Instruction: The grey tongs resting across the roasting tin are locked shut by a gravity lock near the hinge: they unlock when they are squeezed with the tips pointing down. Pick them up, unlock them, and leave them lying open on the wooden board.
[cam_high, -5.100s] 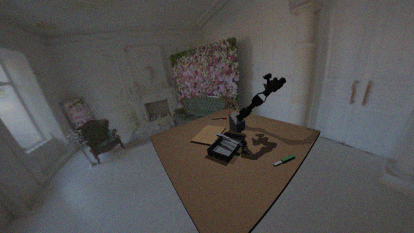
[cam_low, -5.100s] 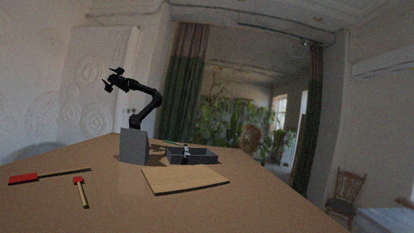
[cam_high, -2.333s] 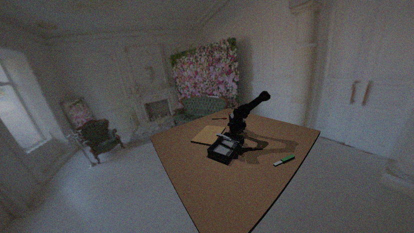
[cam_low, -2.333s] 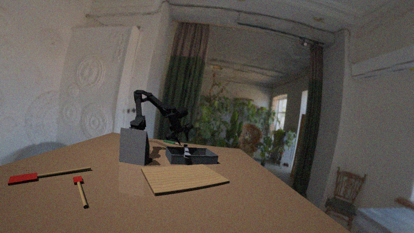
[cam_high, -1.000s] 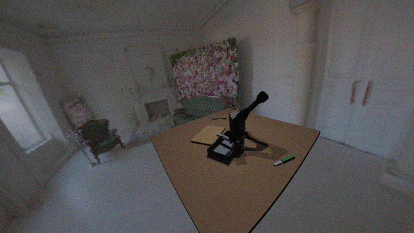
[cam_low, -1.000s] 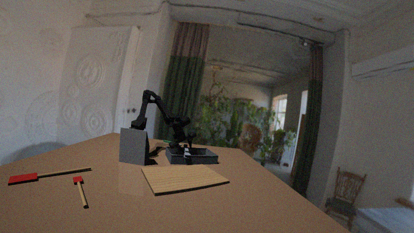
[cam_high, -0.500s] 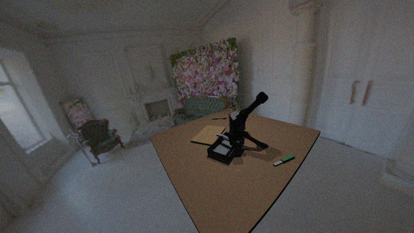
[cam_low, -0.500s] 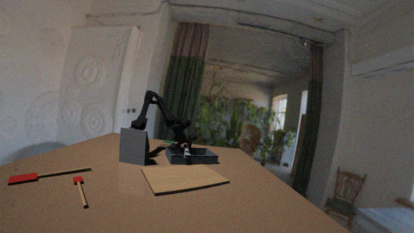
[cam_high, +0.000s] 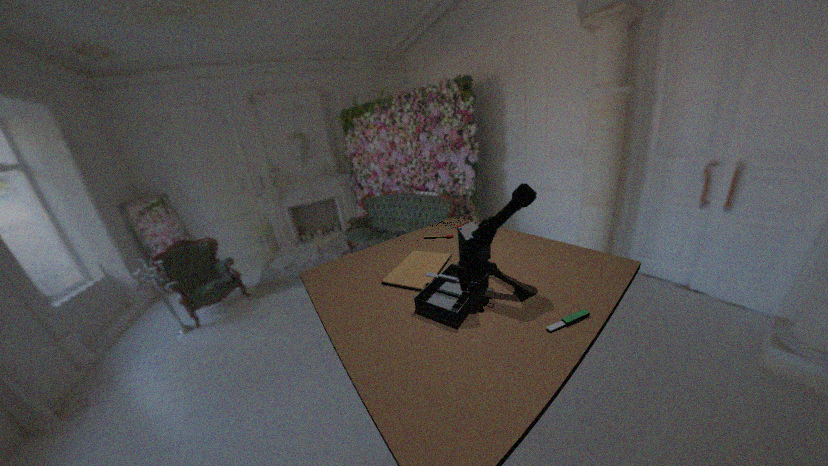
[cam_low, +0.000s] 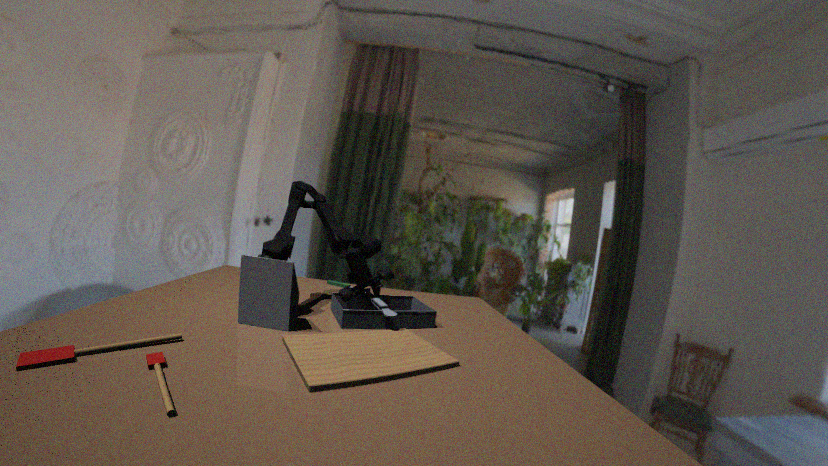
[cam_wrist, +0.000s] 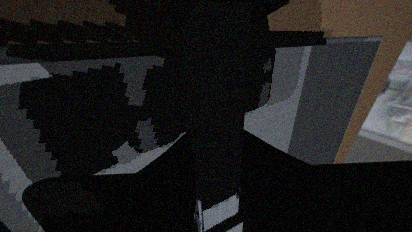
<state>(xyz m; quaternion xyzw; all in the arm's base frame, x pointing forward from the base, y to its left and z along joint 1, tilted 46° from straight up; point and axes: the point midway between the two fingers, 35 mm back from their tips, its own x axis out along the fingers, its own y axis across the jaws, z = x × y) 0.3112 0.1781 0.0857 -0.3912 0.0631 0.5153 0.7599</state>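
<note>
The roasting tin is 20 mm ahead of my gripper tip and 40 mm to the right of it. Round my gripper tip: wooden board: 20 mm behind, 340 mm to the right, 20 mm below; red spatula: 550 mm behind, 540 mm to the right, 30 mm below.
</note>
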